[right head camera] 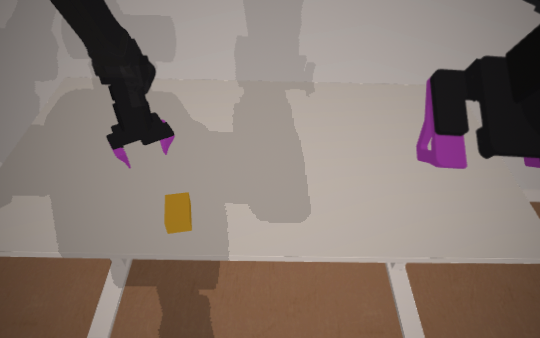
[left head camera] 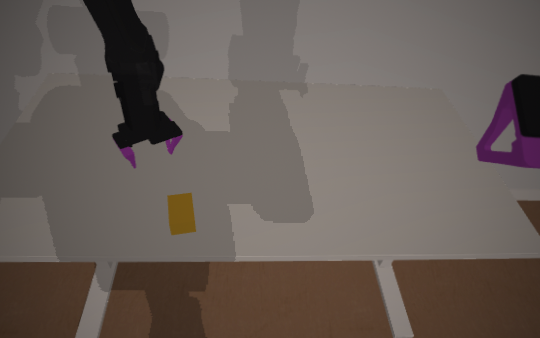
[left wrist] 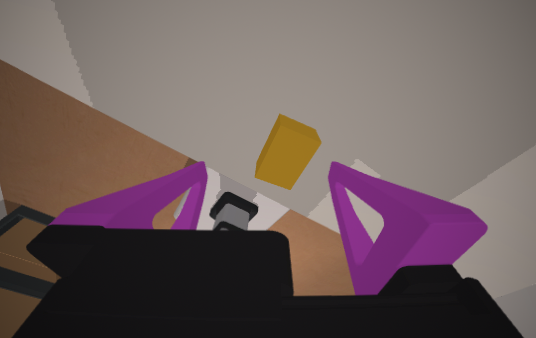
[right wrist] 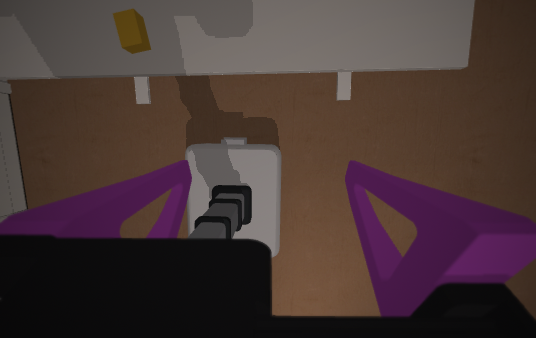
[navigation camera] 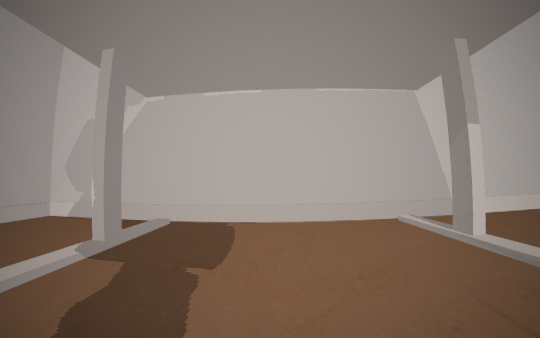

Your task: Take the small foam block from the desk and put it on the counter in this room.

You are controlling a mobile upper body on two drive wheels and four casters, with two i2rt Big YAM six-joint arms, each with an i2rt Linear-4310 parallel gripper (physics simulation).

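Frame: origin at the left arm's base, x left, y back, z up, level; metres.
Seen in the pictures: left gripper, fingertip midpoint: (right head camera: 147, 159) (left head camera: 152, 159) (left wrist: 267, 169); right gripper, fingertip midpoint: (right head camera: 472, 155) (left head camera: 525, 156) (right wrist: 268, 169).
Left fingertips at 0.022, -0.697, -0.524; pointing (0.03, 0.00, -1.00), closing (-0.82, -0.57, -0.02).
Note:
A point is followed by its place in that frame, as x, y, z.
The yellow foam block (left head camera: 181, 214) {-0.041, -0.633, -0.645} (right head camera: 178, 213) {-0.045, -0.633, -0.645} (left wrist: 288, 155) {-0.034, -0.662, -0.645} (right wrist: 131, 31) {-0.048, -0.644, -0.645} lies on the white desk (left head camera: 380, 200) {-0.577, -0.733, -0.690} (right head camera: 375, 200) {-0.561, -0.735, -0.690} (left wrist: 400, 60) {-0.080, -0.834, -0.690} (right wrist: 320, 30) {-0.576, -0.667, -0.690}, near its front edge and left of the middle in the head views. My left gripper (left head camera: 153, 160) {0.022, -0.697, -0.524} (right head camera: 148, 160) {0.022, -0.697, -0.524} (left wrist: 267, 169) {0.022, -0.697, -0.524} is open and empty. It hangs above the desk, up and to the left of the block in the head views, apart from it. In the left wrist view the block shows beyond the fingertips, between their directions. My right gripper (right wrist: 268, 169) {-0.445, -0.337, -0.137} is open and empty, far to the right of the block in the head views. The counter does not show.
The desk's legs (navigation camera: 107, 145) {0.362, -0.886, -1.067} (navigation camera: 465, 140) {-0.831, -0.919, -1.075} stand on brown floor (navigation camera: 310, 280) {-0.279, -0.749, -1.410}, with a wall (navigation camera: 280, 150) {-0.216, -1.344, -1.038} behind. The robot's pale base (right wrist: 260, 200) {-0.378, -0.024, -1.150} shows below the right gripper. A pale panelled side (right wrist: 11, 150) {1.250, -0.259, -1.367} stands at the left of the right wrist view.

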